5 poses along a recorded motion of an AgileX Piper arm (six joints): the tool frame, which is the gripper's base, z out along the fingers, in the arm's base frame.
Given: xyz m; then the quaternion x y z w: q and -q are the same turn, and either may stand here.
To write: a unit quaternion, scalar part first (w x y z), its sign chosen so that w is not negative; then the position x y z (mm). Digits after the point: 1 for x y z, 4 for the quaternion.
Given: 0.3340, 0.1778, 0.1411, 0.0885, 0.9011, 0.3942, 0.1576
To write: 0.1576, 0.0885, 0.9011, 0.3942, 334.0, 177.8, 141.1
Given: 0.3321, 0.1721, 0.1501, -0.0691, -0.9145, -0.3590, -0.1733
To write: 0.1733, 0.0691, 0.9145, 0.3590, 332.1, 172.1, 150.1
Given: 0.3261, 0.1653, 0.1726, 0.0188, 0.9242, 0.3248, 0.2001
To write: 0.2001, 0.0188, 0.9242, 0.3248, 326.1, 165.3, 172.6
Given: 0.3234, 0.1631, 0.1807, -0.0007, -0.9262, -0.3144, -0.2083
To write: 0.2083, 0.0007, 0.9262, 0.3144, 323.4, 163.1, 180.7
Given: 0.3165, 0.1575, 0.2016, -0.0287, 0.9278, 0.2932, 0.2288
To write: 0.2288, -0.0287, 0.9278, 0.2932, 316.5, 157.5, 201.6
